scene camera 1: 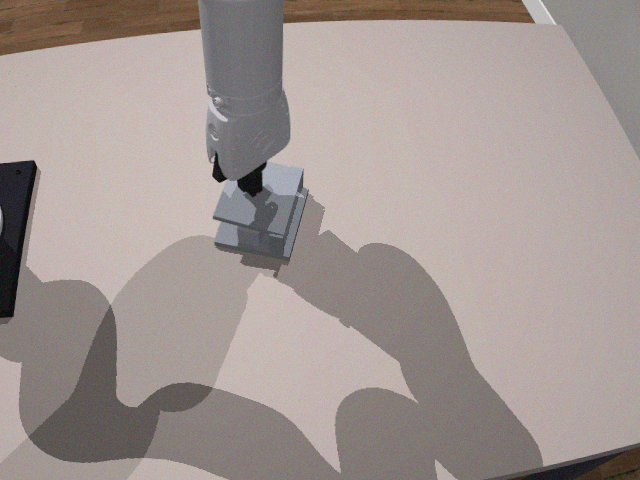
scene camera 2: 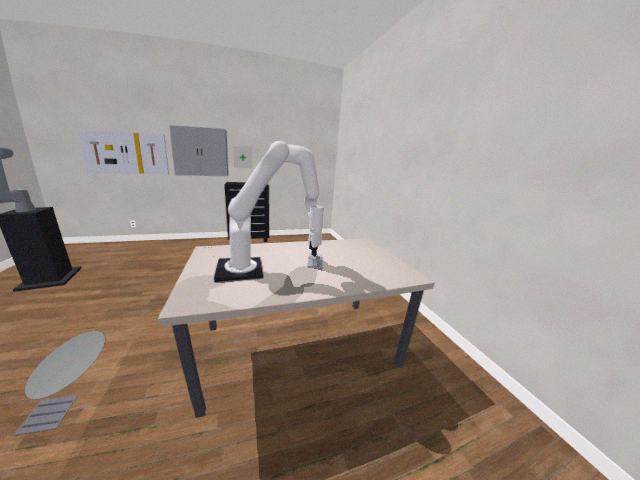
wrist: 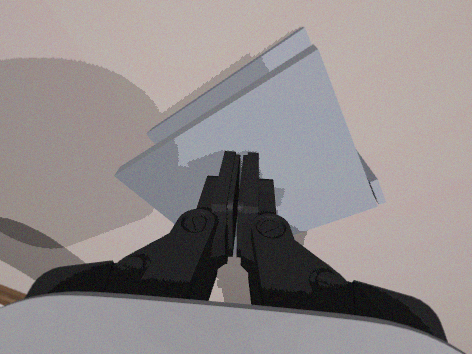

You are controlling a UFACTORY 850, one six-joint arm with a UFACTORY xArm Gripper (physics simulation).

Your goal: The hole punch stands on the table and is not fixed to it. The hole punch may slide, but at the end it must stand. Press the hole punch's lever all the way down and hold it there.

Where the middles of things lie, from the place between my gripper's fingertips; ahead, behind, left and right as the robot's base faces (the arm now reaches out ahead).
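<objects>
Relative to the lever (scene camera 1: pixel 268 212), my gripper is 1 cm short of it, 1 cm to the left of it and 2 cm above it. The grey-blue hole punch (scene camera 1: pixel 229 236) is 1 cm ahead of my hand, 1 cm to the right of it and 3 cm below it.
</objects>
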